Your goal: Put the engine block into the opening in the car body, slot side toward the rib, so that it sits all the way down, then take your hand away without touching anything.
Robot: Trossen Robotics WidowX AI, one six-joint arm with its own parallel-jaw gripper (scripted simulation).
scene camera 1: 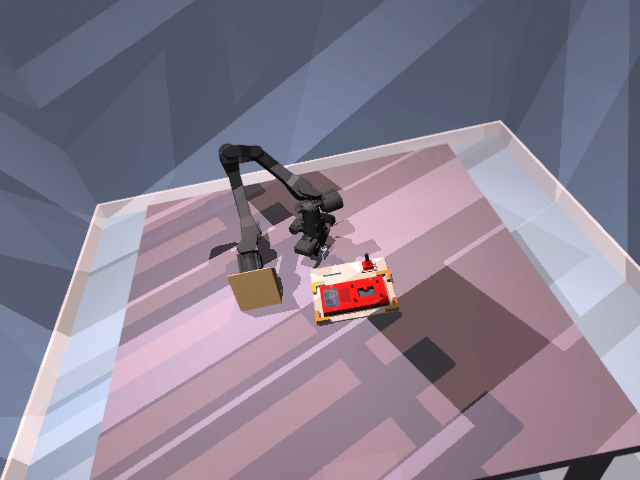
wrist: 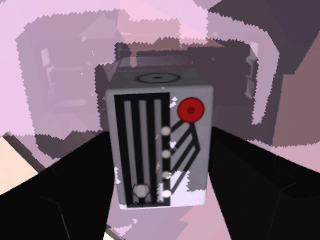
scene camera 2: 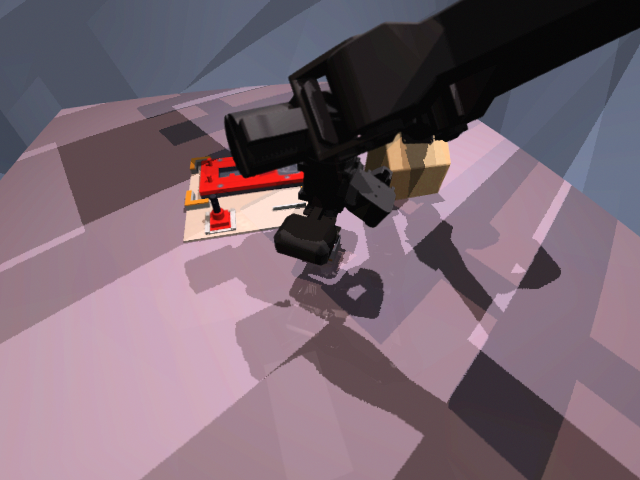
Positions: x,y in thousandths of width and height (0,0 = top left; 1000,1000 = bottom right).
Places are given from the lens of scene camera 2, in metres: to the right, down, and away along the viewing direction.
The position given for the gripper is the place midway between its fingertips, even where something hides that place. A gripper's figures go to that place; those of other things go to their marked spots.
gripper (scene camera 2: 502,507): 0.00, 0.01, 0.41
red car body (scene camera 2: 345,368): -0.20, -0.13, 0.52
